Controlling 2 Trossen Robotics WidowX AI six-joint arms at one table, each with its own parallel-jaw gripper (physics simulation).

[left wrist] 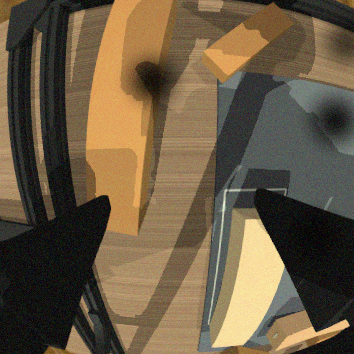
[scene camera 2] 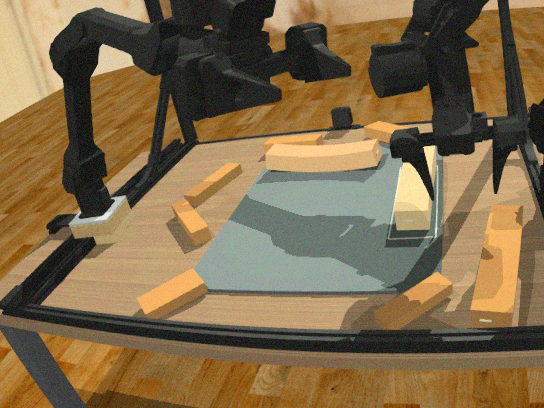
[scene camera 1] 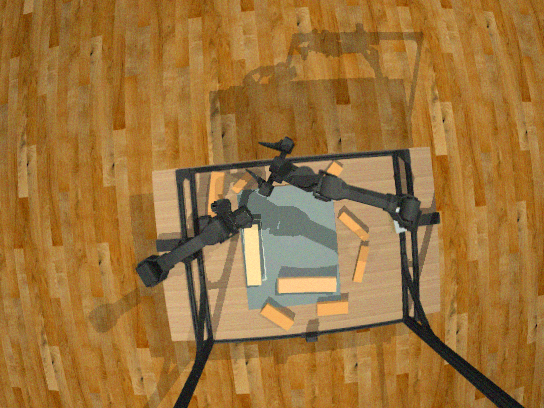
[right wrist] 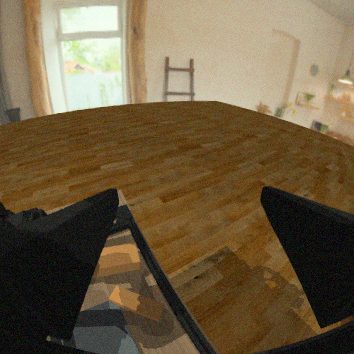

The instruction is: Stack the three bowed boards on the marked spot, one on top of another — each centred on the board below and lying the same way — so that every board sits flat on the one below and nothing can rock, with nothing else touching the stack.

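Frame: origin at the left arm's base, x ahead, y left, z up, level; centimetres.
Seen in the pictures: left gripper, between the fingertips: (left wrist: pixel 182 199) (scene camera 2: pixel 464 196); right gripper, between the fingertips: (scene camera 2: pixel 317 82) (scene camera 1: pixel 252 155) (right wrist: pixel 190 194); right arm's base, origin of its link: (scene camera 2: pixel 97 209).
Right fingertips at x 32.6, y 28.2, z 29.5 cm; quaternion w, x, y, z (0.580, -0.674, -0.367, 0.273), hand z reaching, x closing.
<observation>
A point is followed by its place in that frame.
A pale yellow bowed board (scene camera 1: pixel 253 255) {z 3.5, x 25.5, y -5.9 cm} (scene camera 2: pixel 414 192) {z 3.1, x 25.7, y 1.6 cm} (left wrist: pixel 255 280) {z 3.4, x 25.3, y -0.8 cm} lies on the white outline (left wrist: pixel 255 190) {z -1.3, x 26.4, y 7.8 cm} at the mat's edge; its exact centring is unclear. A light orange bowed board (scene camera 1: pixel 306 285) {z 2.1, x 44.1, y -22.0 cm} (scene camera 2: pixel 322 157) {z 1.8, x 44.0, y -19.1 cm} lies crosswise on the mat. A darker orange bowed board (scene camera 2: pixel 500 260) {z 2.5, x 14.7, y 20.7 cm} (left wrist: pixel 117 115) {z 2.6, x 13.7, y 16.2 cm} lies on the table beside the mat, partly hidden by the left arm in scene camera 1. My left gripper (scene camera 1: pixel 231 212) {z 6.6, x 18.4, y 10.5 cm} (scene camera 2: pixel 464 196) {z 6.6, x 18.4, y 10.5 cm} (left wrist: pixel 182 199) {z 6.6, x 18.4, y 10.5 cm} is open and empty, above the table between the yellow and darker orange boards. My right gripper (scene camera 1: pixel 253 157) {z 29.5, x 32.6, y 28.2 cm} (scene camera 2: pixel 315 82) {z 29.5, x 32.6, y 28.2 cm} (right wrist: pixel 190 194) {z 29.5, x 32.6, y 28.2 cm} is open, empty and raised high.
Several small orange blocks lie around the grey-blue mat (scene camera 1: pixel 295 250) {z -1.4, x 42.3, y -7.6 cm} (scene camera 2: pixel 300 280) {z -1.4, x 42.7, y 16.6 cm}, including one (scene camera 2: pixel 412 302) {z 0.1, x 26.5, y 24.6 cm} (left wrist: pixel 247 42) {z 0.3, x 25.5, y 22.7 cm} near the darker orange board and one (scene camera 1: pixel 277 316) {z 0.9, x 30.4, y -33.4 cm} by the mat's lower edge. A black frame (scene camera 1: pixel 300 336) {z -2.1, x 37.6, y -44.9 cm} borders the table. The right arm reaches across the mat's upper part.
</observation>
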